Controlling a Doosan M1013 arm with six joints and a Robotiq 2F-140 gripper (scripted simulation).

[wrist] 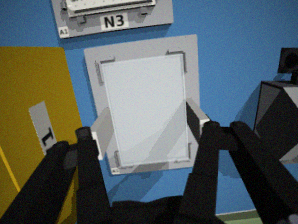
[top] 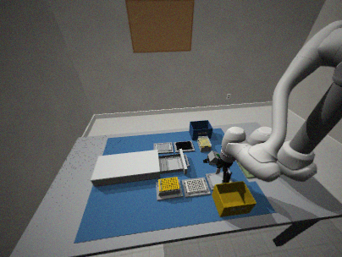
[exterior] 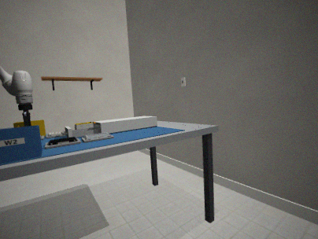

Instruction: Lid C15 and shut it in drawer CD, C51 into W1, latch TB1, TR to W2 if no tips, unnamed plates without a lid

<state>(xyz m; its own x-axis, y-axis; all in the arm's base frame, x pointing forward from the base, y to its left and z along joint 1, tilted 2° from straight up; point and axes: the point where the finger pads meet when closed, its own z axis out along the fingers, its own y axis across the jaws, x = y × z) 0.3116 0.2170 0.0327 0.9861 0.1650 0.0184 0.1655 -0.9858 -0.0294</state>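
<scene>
The plate lid is 2 cm below my hand. Also, from my hand: yellow waste bin W1: 15 cm to the left, 3 cm behind; DONE key box: 17 cm to the right, 2 cm above; white plate: 17 cm ahead, 5 cm to the left, 2 cm below.
</scene>
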